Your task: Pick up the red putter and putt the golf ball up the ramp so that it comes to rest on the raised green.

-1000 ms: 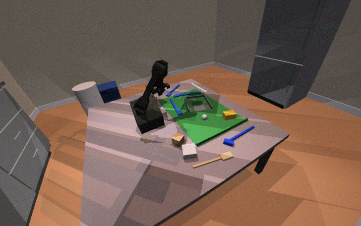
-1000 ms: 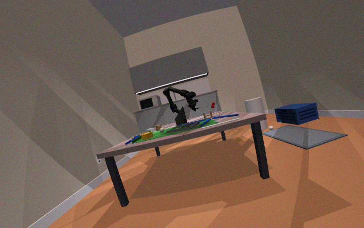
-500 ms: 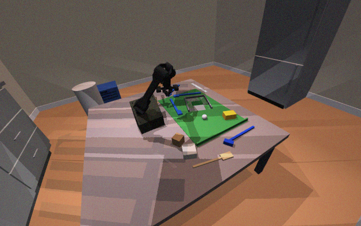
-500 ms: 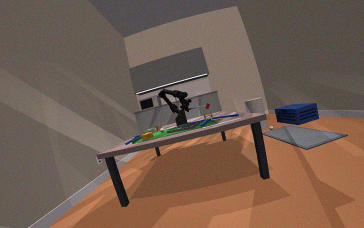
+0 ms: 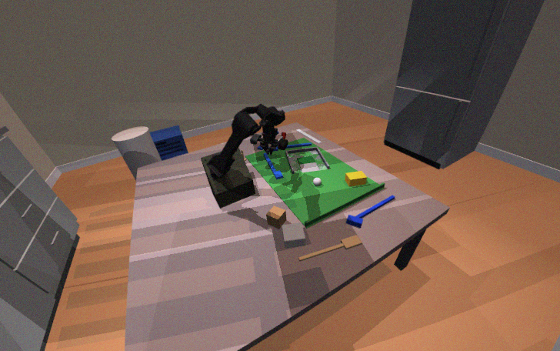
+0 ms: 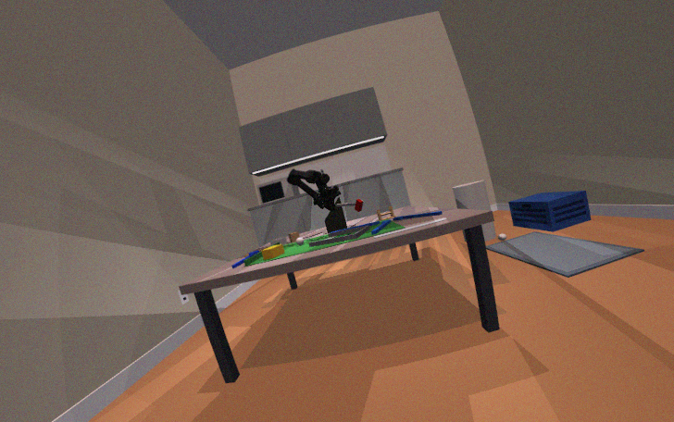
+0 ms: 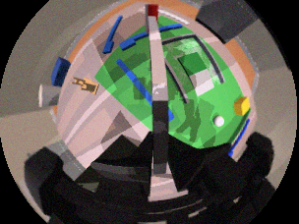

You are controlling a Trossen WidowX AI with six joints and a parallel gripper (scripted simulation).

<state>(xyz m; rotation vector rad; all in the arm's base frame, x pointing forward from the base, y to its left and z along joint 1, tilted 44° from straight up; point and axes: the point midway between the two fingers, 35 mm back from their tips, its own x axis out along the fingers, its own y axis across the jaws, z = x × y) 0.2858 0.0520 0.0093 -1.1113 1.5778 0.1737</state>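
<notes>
Right now my gripper tip is 120 mm past the tan cube, 330 mm to the left of it and 110 mm above it. The rest, counted from my gripper tip: tan stand: 110 mm behind, 310 mm to the left, 110 mm below; green mat: 190 mm ahead, 40 mm to the right, 140 mm below; white golf ball: 170 mm ahead, 200 mm to the right, 120 mm below.
</notes>
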